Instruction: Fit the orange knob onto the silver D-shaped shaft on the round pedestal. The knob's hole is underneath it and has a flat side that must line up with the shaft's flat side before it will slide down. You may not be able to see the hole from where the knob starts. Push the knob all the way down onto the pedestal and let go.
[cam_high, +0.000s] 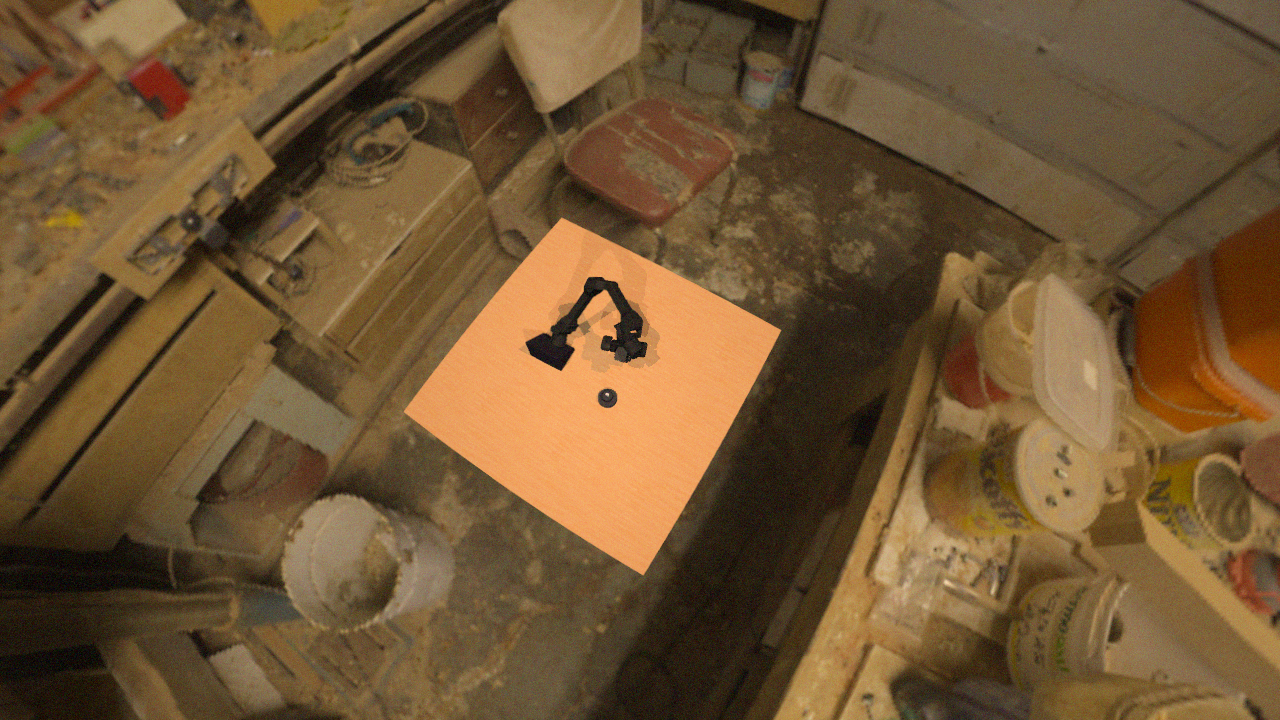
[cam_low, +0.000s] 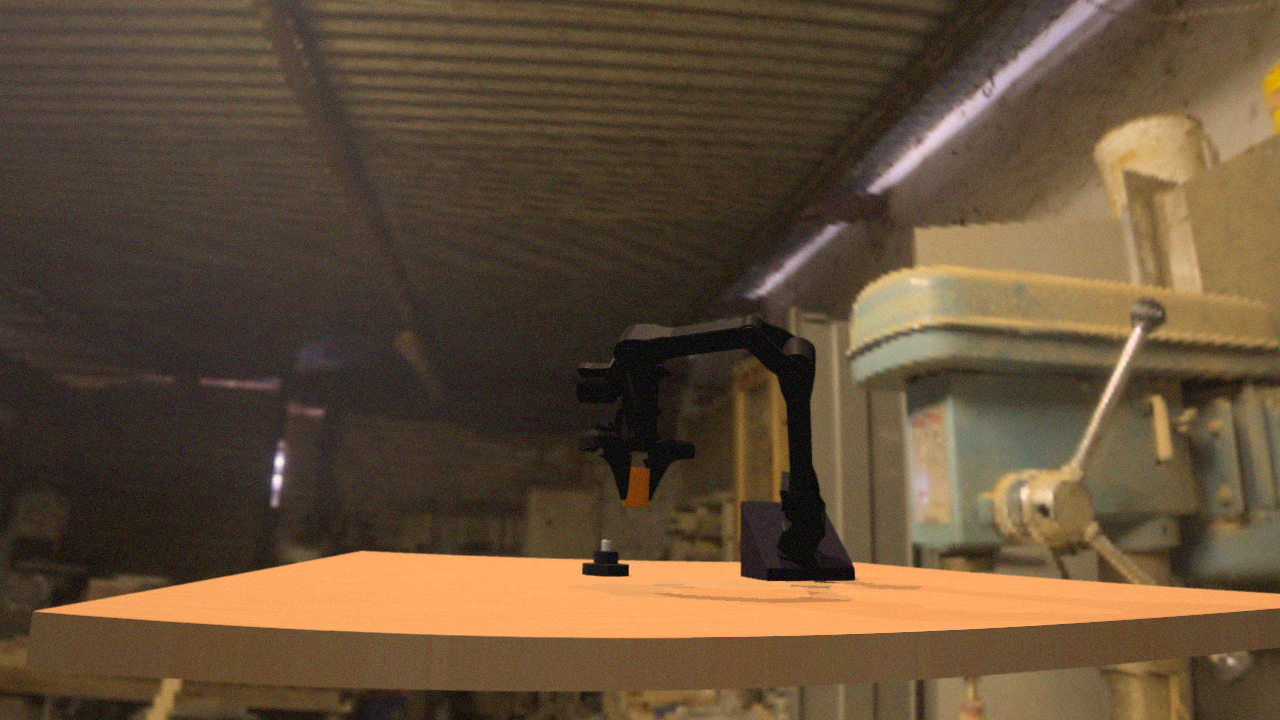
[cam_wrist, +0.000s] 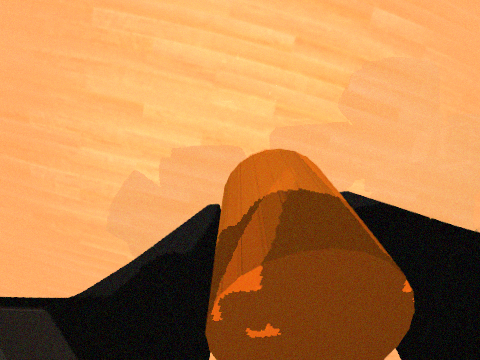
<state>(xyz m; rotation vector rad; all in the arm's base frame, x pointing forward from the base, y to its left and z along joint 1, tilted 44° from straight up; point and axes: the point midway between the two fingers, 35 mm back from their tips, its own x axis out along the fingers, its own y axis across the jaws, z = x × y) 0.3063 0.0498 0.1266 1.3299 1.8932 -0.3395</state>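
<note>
Right now the round pedestal is 17 cm to the right of my gripper tip, 10 cm below it and 4 cm ahead of it. From my gripper tip the other things lie so: orange knob: 3 cm above.
</note>
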